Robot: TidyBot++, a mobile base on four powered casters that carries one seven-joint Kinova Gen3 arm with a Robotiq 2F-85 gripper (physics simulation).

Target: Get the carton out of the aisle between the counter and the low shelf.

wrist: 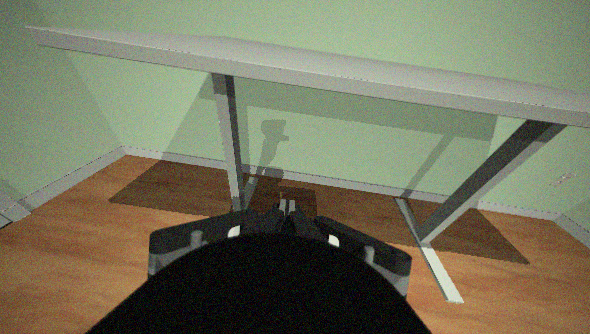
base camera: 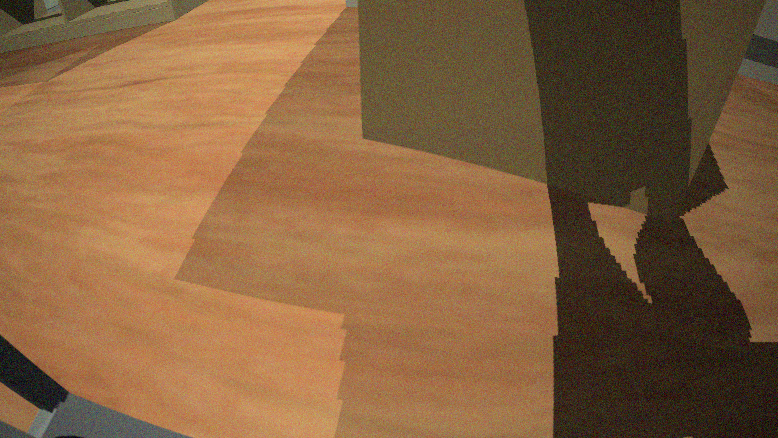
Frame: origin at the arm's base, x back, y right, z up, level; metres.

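Where they show: gripper, fingertip midpoint: [wrist: 287, 209].
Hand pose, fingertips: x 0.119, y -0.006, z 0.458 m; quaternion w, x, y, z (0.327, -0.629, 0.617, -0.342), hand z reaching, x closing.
After its pixels a point has its place.
The carton [base camera: 446, 81] @[z -0.283, x -0.592, y 0.016 m] stands upright on the wooden floor at the upper right of the base camera view, its top cut off by the frame. A dark shadow crosses its right part and the floor in front. The low shelf [base camera: 108, 26] @[z -0.372, x -1.429, y -1.271 m] shows in part at the upper left, with floor between it and the carton. A grey strip of what looks like the counter [base camera: 768, 21] @[z -0.192, x -1.232, y 1.023 m] shows at the right edge. My gripper [wrist: 286, 209] @[z 0.458, x 0.119, y -0.006 m] is shut and empty, held in the air facing a table. The carton does not show in the wrist view.
In the wrist view a table [wrist: 300, 65] @[z 0.554, x 0.386, y 0.000 m] with a pale top and slanted metal legs stands ahead, near a green wall [wrist: 350, 150] @[z -0.024, x 1.113, y -0.446 m] with a white skirting board. The arm's shadow falls on that wall. A grey and black part [base camera: 108, 421] shows at the base view's lower left.
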